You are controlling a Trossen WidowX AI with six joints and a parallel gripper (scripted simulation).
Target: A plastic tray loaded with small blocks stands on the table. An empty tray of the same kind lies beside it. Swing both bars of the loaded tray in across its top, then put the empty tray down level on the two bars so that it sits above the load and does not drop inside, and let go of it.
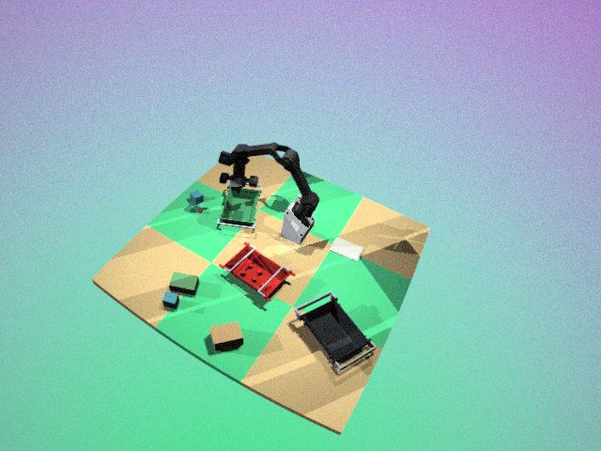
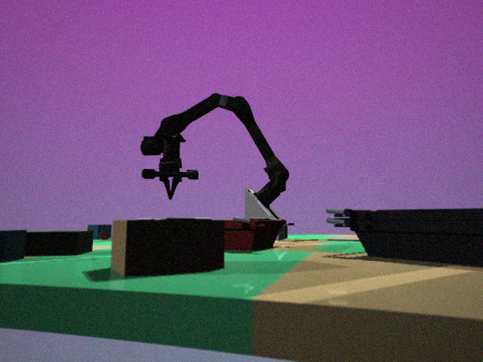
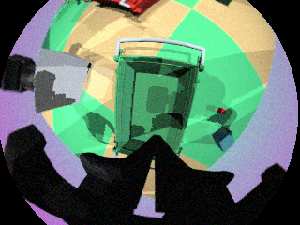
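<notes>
My gripper tip is 7 cm above the green tray. From my gripper tip the other things lie so: tiny red cube 17 cm to the right, 12 cm below, 10 cm ahead; flat green block 54 cm ahead, 11 cm below, 2 cm to the left; white flat plate 59 cm to the left, 13 cm below, 4 cm behind.
</notes>
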